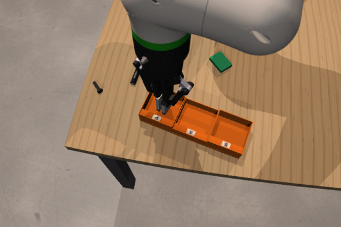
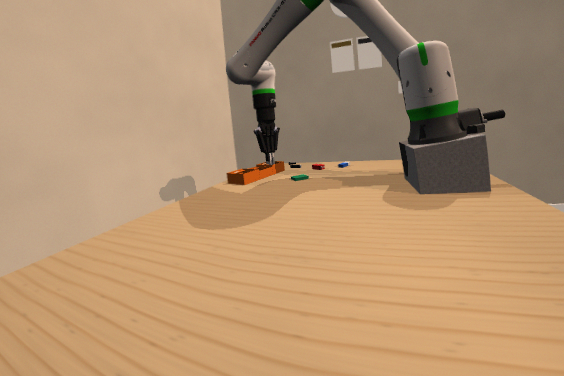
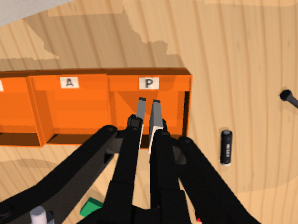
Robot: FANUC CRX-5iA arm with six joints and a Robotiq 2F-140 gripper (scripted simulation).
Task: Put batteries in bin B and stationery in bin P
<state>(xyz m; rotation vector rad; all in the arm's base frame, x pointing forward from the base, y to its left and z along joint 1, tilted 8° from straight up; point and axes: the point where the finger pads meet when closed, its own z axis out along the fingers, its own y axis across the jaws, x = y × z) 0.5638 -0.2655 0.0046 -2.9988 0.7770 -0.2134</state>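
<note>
Right now the orange bin row is 80 mm to the left of my hand, 30 mm below it and 30 mm ahead of it. The rest, counted from my hand: red battery pack: 200 mm behind, 40 mm below, 30 mm to the right; black cylindrical battery: 90 mm behind, 80 mm to the right, 40 mm below; black bolt: 170 mm to the right, 50 mm behind, 40 mm below.
</note>
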